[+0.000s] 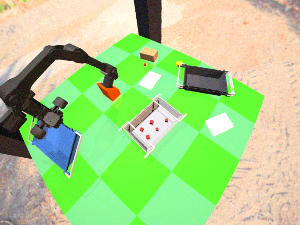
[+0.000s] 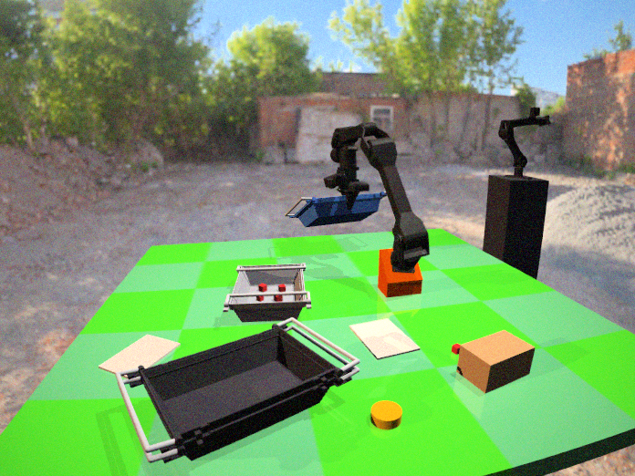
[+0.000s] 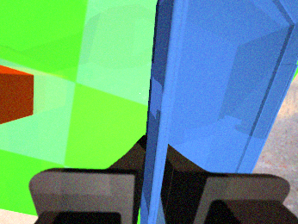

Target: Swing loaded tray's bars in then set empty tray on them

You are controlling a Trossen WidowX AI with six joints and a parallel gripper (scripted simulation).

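Right now the blue tray is 30 mm ahead of my gripper tip, 80 mm to the right of it and 10 mm below it. From my gripper tip the other things lie so: cardboard box (180 mm behind, 740 mm to the left, 150 mm below); yellow disc (60 mm ahead, 830 mm to the left, 170 mm below).
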